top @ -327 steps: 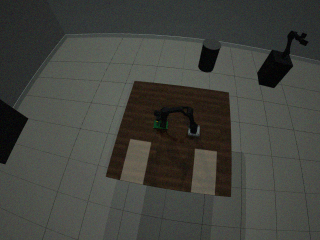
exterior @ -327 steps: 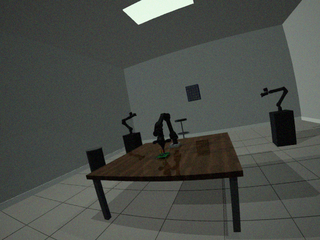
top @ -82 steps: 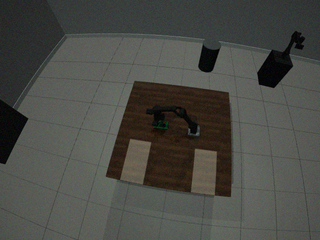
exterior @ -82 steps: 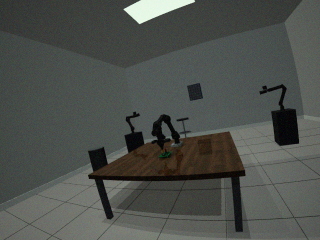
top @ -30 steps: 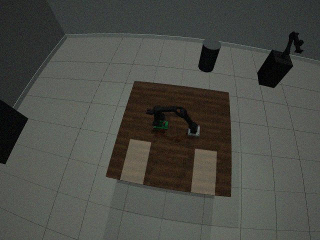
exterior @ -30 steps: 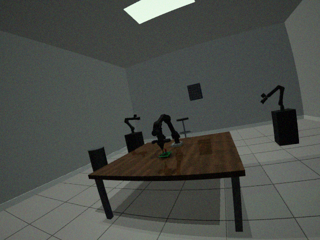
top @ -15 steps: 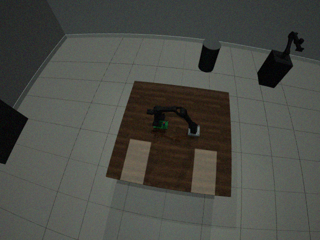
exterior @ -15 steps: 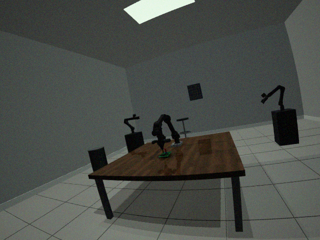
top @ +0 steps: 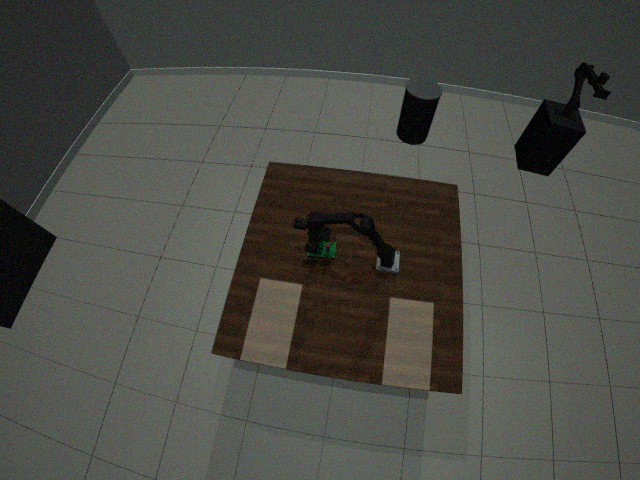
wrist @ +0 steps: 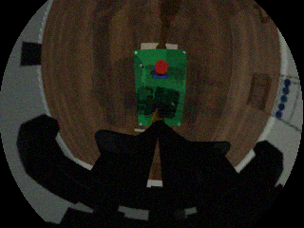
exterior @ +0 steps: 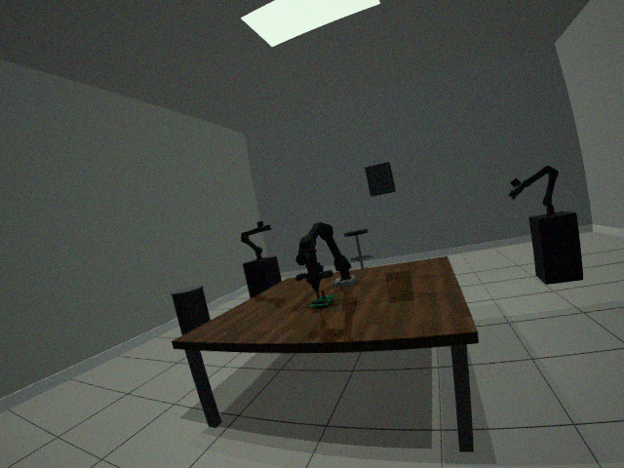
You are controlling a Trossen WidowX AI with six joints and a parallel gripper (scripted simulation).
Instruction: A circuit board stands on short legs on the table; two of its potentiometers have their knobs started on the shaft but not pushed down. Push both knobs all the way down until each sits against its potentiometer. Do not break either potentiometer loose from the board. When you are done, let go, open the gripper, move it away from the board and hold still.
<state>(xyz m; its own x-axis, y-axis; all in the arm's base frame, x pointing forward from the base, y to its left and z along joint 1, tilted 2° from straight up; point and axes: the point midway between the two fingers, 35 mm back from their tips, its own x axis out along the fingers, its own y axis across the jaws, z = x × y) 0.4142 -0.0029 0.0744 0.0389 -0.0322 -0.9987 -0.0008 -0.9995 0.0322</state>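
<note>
Now: gripper tip 70 mm past the red knob, 30 mm above it and 10 mm to the left of it. Round my gripper tip: yellow knob 10 mm below.
</note>
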